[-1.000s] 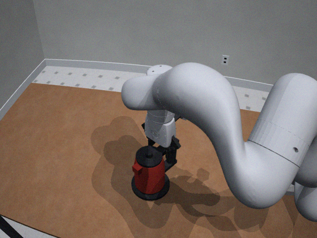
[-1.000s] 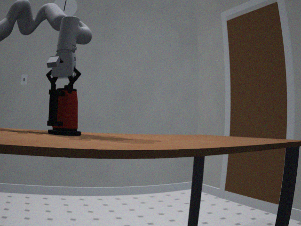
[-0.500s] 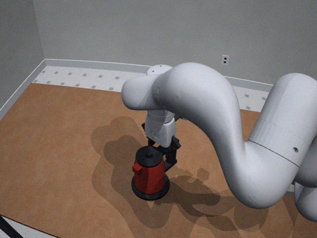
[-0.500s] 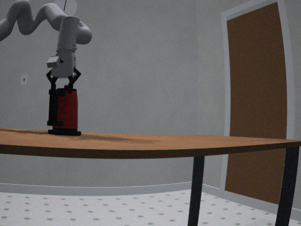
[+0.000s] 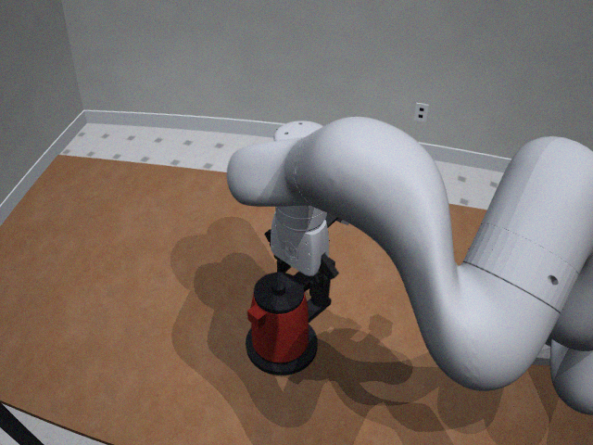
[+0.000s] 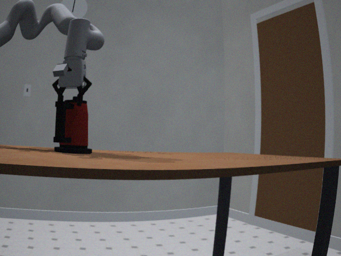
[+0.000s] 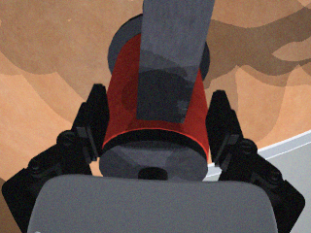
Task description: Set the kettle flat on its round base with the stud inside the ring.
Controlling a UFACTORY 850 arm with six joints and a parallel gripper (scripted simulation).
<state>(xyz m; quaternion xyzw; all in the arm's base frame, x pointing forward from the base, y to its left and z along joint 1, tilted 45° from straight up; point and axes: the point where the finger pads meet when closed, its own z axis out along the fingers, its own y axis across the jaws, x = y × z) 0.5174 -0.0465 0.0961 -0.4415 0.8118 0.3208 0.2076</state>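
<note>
The red kettle lies 1 cm ahead of my hand, 2 cm to the left of it and 7 cm below it. From my hand the other things lie so: black round base (3 cm ahead, 5 cm to the left, 17 cm below).
</note>
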